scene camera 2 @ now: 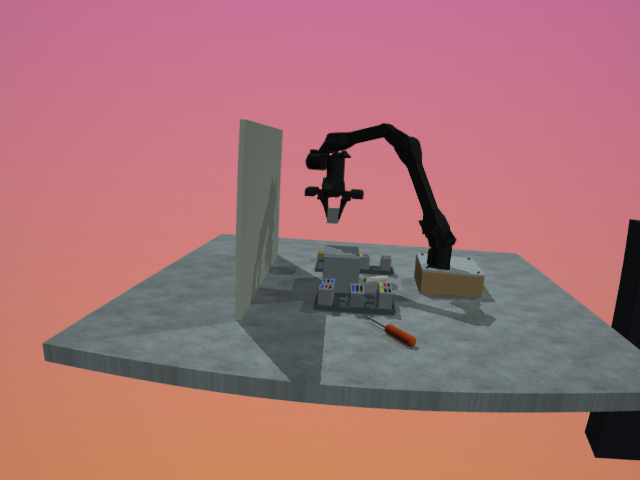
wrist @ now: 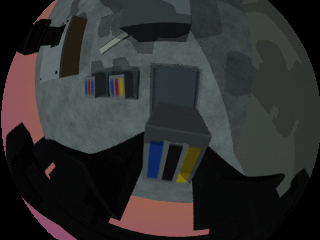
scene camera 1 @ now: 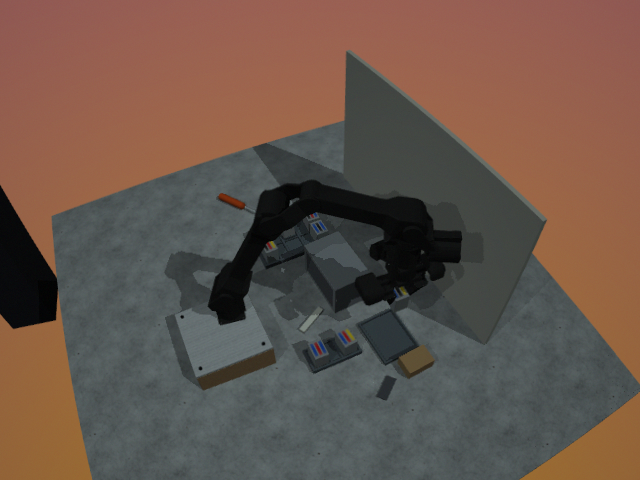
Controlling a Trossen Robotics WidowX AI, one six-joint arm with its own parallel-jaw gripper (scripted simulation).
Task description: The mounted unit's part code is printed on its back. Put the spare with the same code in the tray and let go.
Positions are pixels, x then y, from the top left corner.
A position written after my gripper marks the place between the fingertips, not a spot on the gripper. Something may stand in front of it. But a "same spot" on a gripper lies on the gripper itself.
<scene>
my gripper: scene camera 2; wrist 172,138; scene camera 1
same spot on my gripper: (scene camera 2: 333,185) = (scene camera 1: 385,244)
</scene>
